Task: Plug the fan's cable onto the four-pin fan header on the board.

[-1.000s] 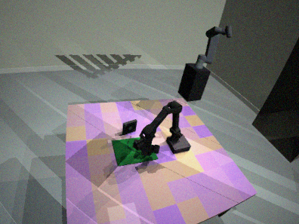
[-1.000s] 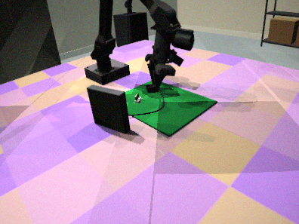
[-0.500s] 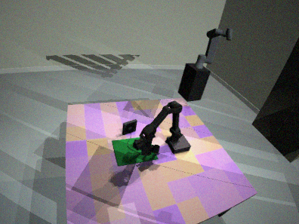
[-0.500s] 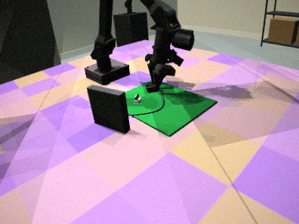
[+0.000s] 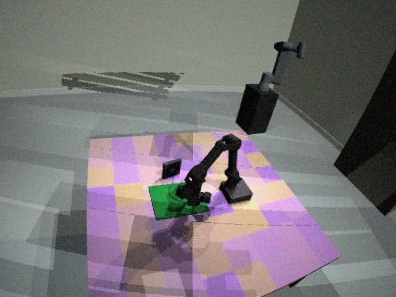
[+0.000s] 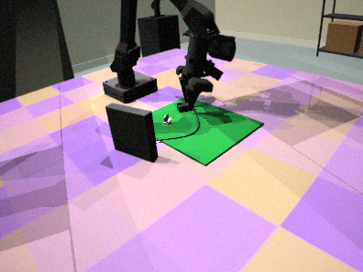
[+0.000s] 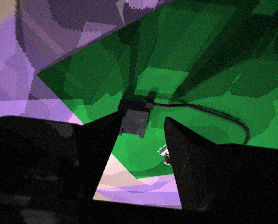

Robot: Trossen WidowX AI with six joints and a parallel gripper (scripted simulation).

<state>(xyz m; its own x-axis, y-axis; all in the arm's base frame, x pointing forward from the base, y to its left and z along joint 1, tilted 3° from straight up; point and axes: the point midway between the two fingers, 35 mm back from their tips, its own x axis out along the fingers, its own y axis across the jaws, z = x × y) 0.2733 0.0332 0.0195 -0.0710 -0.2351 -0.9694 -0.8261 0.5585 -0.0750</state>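
My gripper tip is now 2 cm past the dark plug and 1 cm above it. Also, from my gripper tip: black fan block: 24 cm to the right, 4 cm ahead, 4 cm above; green board: 6 cm ahead, 5 cm to the right, 4 cm below; white four-pin header: 10 cm to the right, 2 cm below.
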